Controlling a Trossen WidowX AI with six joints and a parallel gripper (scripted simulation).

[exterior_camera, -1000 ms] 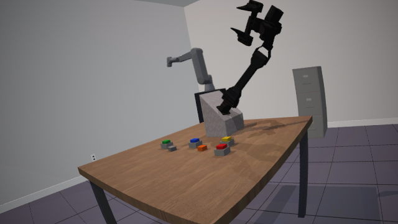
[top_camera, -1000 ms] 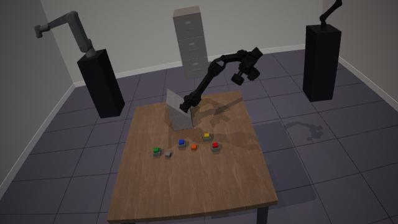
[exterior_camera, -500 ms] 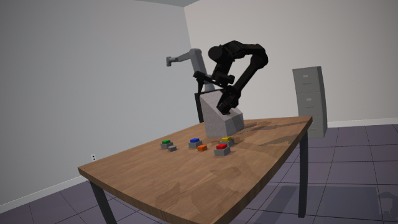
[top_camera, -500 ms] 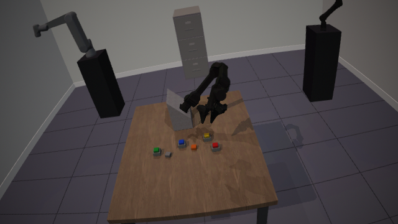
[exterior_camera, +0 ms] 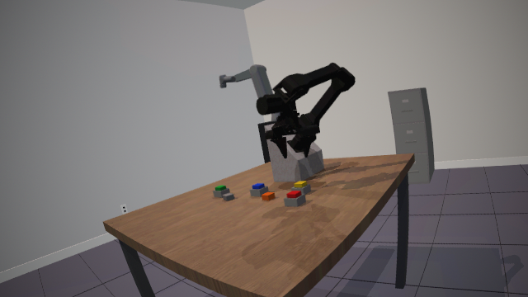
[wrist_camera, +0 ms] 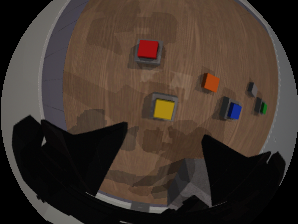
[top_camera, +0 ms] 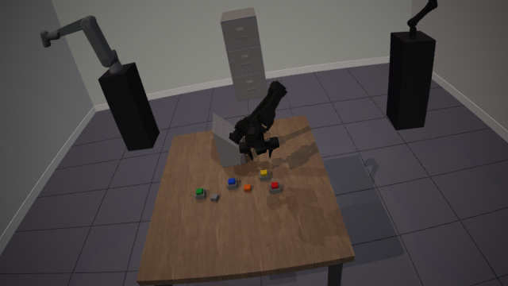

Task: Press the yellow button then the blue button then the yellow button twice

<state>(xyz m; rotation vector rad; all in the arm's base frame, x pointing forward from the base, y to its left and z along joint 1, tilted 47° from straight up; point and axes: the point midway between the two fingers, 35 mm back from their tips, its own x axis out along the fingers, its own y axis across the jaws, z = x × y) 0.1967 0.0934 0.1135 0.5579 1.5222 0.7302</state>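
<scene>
My gripper tip is 9 cm above the yellow button. The rest, counted from my gripper tip: small orange block 7 cm ahead, 9 cm to the right, 12 cm below; blue button 4 cm ahead, 16 cm to the right, 9 cm below; red button 10 cm ahead, 5 cm to the left, 9 cm below.
</scene>
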